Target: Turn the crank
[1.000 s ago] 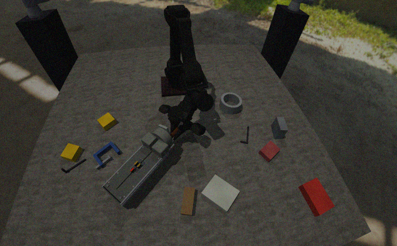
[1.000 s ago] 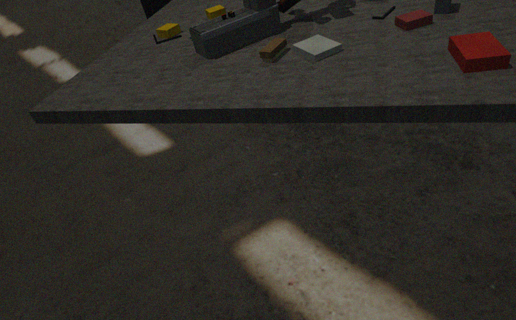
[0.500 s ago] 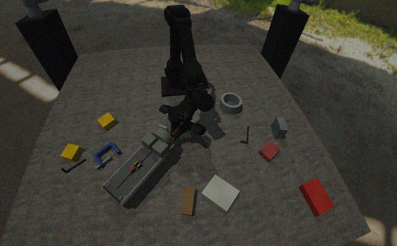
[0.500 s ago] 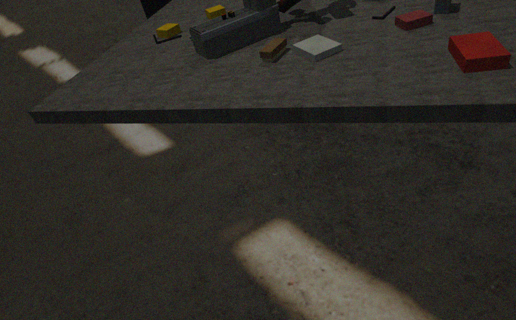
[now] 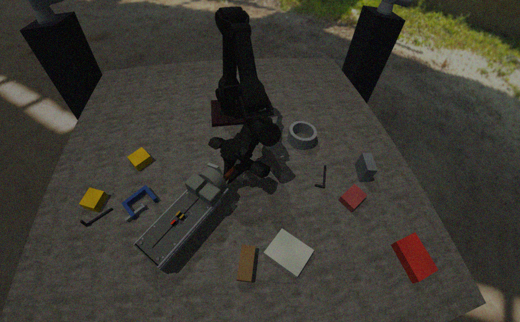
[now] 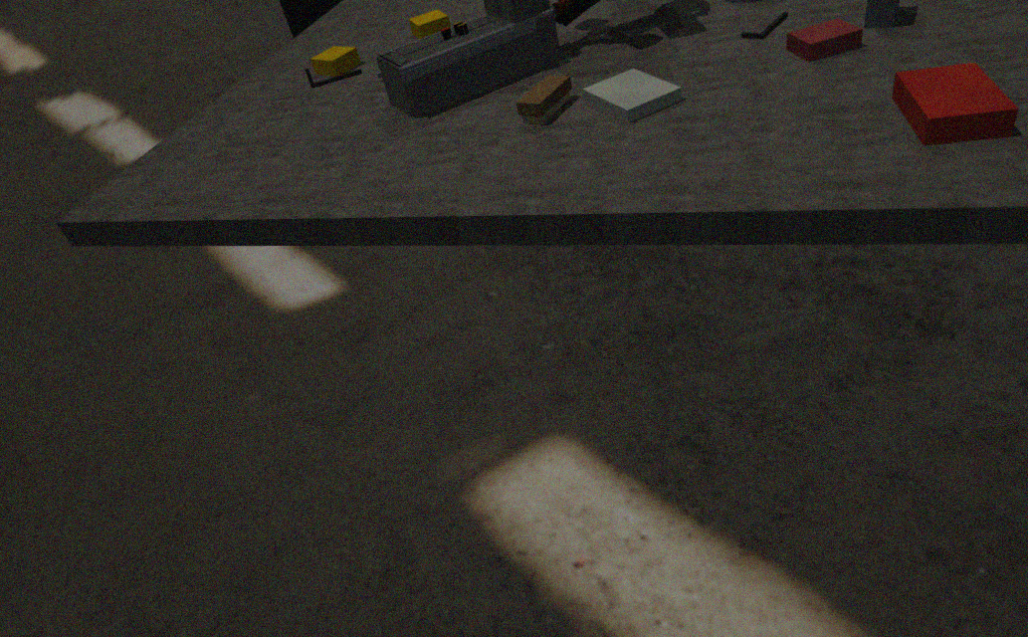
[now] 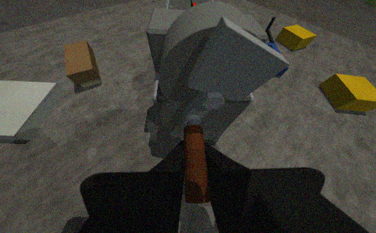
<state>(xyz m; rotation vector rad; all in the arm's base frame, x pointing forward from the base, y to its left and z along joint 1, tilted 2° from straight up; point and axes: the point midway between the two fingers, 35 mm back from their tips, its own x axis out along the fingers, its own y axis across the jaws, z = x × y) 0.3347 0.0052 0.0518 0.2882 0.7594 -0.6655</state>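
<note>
Now: the brown crank handle 1 cm behind my gripper tip, 1 cm to the left of it and 2 cm above it. Round my gripper tip: white plate (21 cm ahead, 15 cm to the left, 3 cm below); red pointer (14 cm ahead, 13 cm to the right, 4 cm above); brown block (23 cm ahead, 4 cm to the left, 2 cm below).
</note>
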